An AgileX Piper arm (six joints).
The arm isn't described. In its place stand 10 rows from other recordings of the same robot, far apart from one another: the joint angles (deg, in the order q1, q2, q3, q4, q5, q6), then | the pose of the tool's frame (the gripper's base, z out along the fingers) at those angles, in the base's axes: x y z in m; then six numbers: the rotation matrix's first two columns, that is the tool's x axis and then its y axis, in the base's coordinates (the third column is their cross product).
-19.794, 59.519, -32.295, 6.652, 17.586, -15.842 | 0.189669 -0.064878 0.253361 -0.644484 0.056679 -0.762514 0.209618 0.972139 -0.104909
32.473, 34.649, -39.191, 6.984, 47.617, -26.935 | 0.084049 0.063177 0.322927 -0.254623 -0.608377 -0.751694 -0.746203 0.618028 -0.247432
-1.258, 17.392, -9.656, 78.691, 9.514, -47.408 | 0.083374 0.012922 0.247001 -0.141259 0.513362 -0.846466 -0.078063 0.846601 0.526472
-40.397, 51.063, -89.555, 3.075, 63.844, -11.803 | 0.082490 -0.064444 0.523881 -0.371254 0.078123 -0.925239 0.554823 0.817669 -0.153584
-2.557, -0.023, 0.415, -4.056, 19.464, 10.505 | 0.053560 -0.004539 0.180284 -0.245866 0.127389 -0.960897 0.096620 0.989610 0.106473
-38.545, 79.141, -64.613, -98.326, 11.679, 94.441 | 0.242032 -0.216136 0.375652 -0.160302 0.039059 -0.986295 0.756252 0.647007 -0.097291
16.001, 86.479, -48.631, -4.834, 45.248, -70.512 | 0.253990 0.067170 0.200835 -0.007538 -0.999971 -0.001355 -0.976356 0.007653 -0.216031
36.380, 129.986, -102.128, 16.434, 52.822, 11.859 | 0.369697 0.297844 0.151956 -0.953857 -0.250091 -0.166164 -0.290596 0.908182 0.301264
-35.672, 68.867, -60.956, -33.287, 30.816, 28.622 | 0.197772 -0.173462 0.366645 -0.409488 0.277557 -0.869069 0.752969 0.640694 -0.150164
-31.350, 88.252, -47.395, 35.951, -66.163, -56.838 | 0.243895 -0.205805 0.310438 -0.274150 -0.474533 -0.836457 0.887339 0.210519 -0.410257
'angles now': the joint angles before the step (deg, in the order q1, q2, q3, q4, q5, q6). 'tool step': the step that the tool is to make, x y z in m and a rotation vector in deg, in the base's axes. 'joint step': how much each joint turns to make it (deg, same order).
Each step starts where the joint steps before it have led.
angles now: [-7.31, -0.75, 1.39, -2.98, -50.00, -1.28]
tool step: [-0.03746, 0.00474, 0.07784, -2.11, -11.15, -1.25]
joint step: [0.00, -0.14, -16.55, -0.21, 5.40, -1.06]
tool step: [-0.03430, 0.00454, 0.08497, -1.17, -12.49, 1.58]
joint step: [-0.01, 8.22, -18.53, 0.01, -2.30, 1.54]
